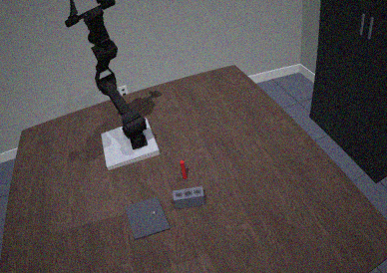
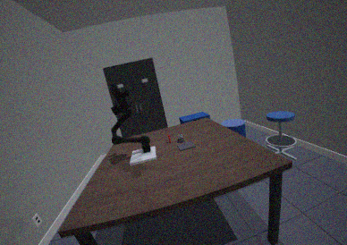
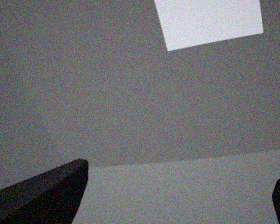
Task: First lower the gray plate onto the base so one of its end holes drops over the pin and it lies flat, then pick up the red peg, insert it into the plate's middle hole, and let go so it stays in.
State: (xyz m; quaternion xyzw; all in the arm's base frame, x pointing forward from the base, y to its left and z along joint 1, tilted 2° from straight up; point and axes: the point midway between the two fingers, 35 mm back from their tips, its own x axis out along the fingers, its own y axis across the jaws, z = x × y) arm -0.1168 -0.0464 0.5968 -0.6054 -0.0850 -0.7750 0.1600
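My gripper tip is now 450 mm short of the gray plate, 170 mm to the right of it and 620 mm above it. The rest, counted from my gripper tip: gray base (470 mm ahead, 30 mm to the left, 650 mm below); then red peg (340 mm ahead, 190 mm to the left, 620 mm below).
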